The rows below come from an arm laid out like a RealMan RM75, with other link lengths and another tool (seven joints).
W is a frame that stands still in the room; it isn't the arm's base.
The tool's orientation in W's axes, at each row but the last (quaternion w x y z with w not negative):
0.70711, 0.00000, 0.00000, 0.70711
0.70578, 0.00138, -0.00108, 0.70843
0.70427, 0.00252, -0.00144, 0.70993
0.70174, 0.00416, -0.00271, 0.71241
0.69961, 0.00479, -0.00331, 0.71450
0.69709, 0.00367, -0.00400, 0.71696
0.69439, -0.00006, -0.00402, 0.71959
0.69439, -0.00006, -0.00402, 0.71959
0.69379, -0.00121, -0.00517, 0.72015
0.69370, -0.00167, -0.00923, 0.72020
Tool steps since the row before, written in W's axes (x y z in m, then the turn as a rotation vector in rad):
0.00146, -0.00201, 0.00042, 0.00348, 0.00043, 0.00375
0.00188, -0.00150, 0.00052, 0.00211, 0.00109, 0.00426
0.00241, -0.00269, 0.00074, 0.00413, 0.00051, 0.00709
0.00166, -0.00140, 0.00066, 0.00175, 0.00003, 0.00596
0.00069, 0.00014, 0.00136, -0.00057, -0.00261, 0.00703
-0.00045, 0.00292, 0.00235, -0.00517, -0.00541, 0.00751
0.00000, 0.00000, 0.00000, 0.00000, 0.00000, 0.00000
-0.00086, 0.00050, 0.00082, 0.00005, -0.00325, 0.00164
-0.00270, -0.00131, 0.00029, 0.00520, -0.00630, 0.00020
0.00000, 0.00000, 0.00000, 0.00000, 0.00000, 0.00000
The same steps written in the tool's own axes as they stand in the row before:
-0.00201, -0.00146, 0.00042, 0.00043, -0.00348, 0.00375
-0.00151, -0.00187, 0.00053, 0.00110, -0.00211, 0.00426
-0.00271, -0.00239, 0.00076, 0.00052, -0.00412, 0.00709
-0.00142, -0.00164, 0.00068, 0.00006, -0.00174, 0.00596
0.00014, -0.00069, 0.00136, -0.00252, 0.00064, 0.00706
0.00296, 0.00037, 0.00232, -0.00518, 0.00532, 0.00757
0.00000, 0.00000, 0.00000, 0.00000, 0.00000, 0.00000
0.00053, 0.00084, 0.00082, -0.00324, 0.00006, 0.00166
-0.00121, 0.00274, 0.00032, -0.00649, -0.00496, 0.00019
0.00000, 0.00000, 0.00000, 0.00000, 0.00000, 0.00000

